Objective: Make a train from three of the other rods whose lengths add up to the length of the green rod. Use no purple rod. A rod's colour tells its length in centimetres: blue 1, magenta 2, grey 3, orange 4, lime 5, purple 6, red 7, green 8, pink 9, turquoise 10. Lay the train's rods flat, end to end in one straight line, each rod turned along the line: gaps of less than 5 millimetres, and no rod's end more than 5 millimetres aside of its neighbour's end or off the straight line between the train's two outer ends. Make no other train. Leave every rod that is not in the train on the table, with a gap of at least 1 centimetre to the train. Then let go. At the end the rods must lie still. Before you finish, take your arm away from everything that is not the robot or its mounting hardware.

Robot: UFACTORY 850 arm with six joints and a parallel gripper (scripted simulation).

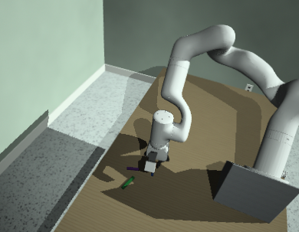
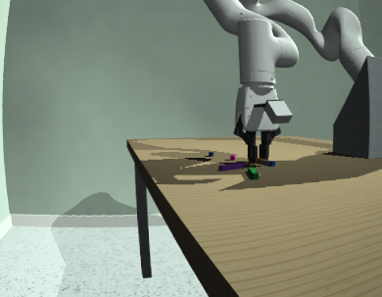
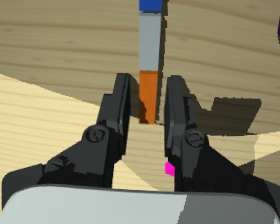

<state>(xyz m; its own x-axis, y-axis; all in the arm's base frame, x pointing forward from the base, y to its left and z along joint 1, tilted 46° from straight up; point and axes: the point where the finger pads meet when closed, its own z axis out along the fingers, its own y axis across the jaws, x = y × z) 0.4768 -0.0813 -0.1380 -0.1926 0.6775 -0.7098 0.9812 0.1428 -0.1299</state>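
My hand is 1 cm past the grey rod, 4 cm to the right of it and 2 cm above it.
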